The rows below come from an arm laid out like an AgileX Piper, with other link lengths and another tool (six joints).
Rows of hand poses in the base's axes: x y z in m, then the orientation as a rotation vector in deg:
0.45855 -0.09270 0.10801 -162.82 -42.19 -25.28
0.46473 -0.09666 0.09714 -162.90 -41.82 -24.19
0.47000 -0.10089 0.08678 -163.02 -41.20 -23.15
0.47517 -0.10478 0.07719 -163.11 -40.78 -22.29
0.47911 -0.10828 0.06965 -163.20 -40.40 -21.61
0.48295 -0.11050 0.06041 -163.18 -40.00 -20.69
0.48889 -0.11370 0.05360 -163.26 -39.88 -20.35
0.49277 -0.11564 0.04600 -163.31 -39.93 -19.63
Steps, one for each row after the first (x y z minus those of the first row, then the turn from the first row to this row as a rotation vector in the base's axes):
0.00618 -0.00396 -0.01087 0.01 0.77 -0.16
0.01145 -0.00819 -0.02123 0.05 1.53 -0.49
0.01662 -0.01208 -0.03082 0.06 2.14 -0.71
0.02056 -0.01558 -0.03836 0.07 2.63 -0.92
0.02440 -0.01780 -0.04760 0.16 3.30 -1.09
0.03034 -0.02100 -0.05441 0.10 3.53 -1.16
0.03422 -0.02294 -0.06201 0.00 4.01 -1.09

